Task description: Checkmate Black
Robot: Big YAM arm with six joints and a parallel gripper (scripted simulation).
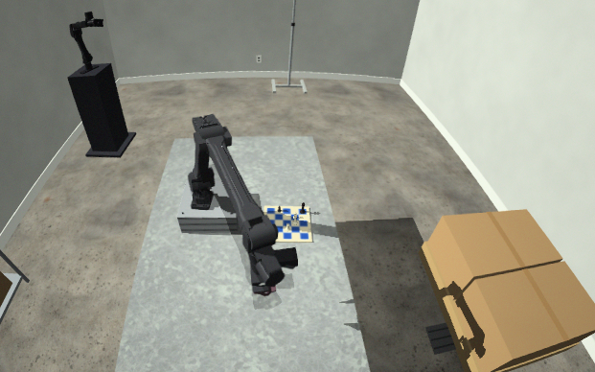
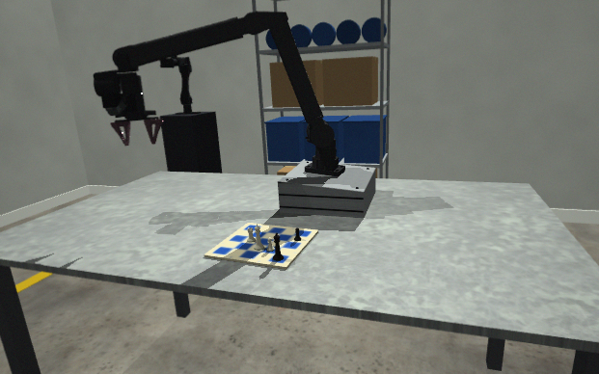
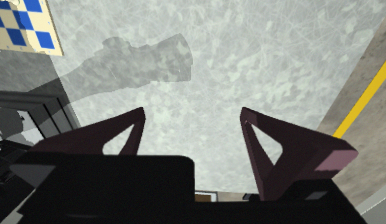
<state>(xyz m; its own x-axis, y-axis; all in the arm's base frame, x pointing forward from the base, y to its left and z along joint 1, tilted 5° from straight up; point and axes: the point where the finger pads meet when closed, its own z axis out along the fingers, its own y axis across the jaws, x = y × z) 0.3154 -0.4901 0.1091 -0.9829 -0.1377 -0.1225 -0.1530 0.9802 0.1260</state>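
Now: hand 80 mm short of the white crowned piece, 420 mm to the right of it and 220 mm above it. Round my hand: white king: 110 mm ahead, 460 mm to the left, 200 mm below; then white pawn: 110 mm ahead, 490 mm to the left, 220 mm below; then blue-and-cream chessboard: 80 mm ahead, 460 mm to the left, 240 mm below.
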